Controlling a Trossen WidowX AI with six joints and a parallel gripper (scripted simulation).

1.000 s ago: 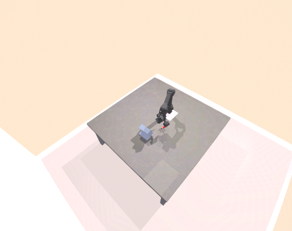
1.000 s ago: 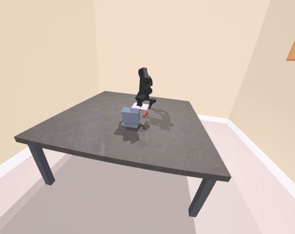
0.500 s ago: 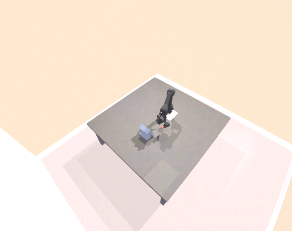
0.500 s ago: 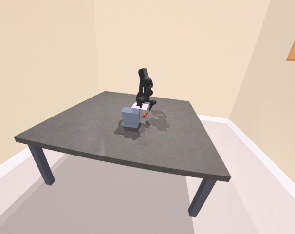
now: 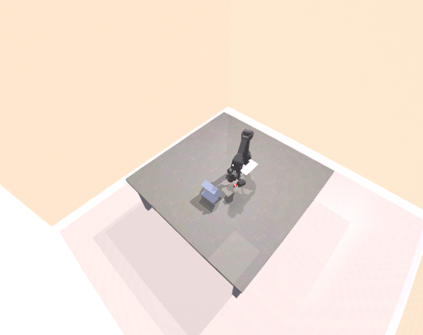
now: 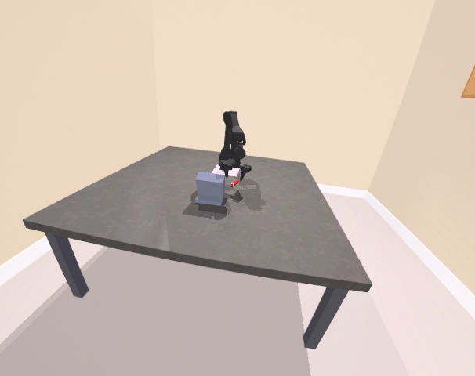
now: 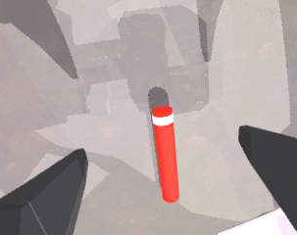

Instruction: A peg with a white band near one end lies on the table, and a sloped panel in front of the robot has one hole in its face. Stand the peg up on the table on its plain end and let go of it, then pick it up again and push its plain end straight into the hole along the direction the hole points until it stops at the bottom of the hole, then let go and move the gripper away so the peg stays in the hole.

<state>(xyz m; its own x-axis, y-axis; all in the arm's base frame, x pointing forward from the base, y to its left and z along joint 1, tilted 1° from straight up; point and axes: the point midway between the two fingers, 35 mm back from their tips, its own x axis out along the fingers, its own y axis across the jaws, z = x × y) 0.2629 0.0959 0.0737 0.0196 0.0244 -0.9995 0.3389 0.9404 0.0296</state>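
The red peg is 3 cm below my gripper tip and 1 cm behind it. From my gripper tip the other things lie so: sloped panel 19 cm ahead, 9 cm to the right, 4 cm above.
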